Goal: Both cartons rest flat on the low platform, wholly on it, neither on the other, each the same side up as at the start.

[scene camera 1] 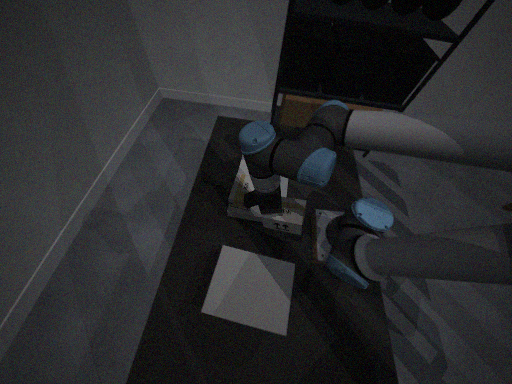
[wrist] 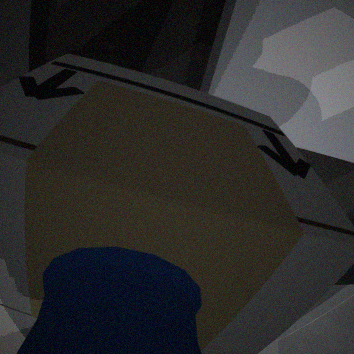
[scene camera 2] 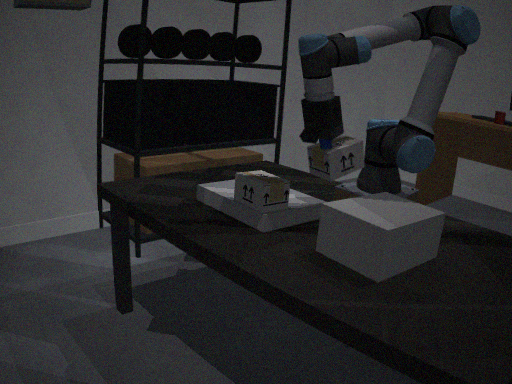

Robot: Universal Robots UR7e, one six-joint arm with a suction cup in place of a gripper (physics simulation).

Labels:
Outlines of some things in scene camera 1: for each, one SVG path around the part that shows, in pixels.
A tall white block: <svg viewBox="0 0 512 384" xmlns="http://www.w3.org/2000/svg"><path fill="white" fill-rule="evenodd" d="M223 245L201 312L286 336L295 264Z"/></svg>

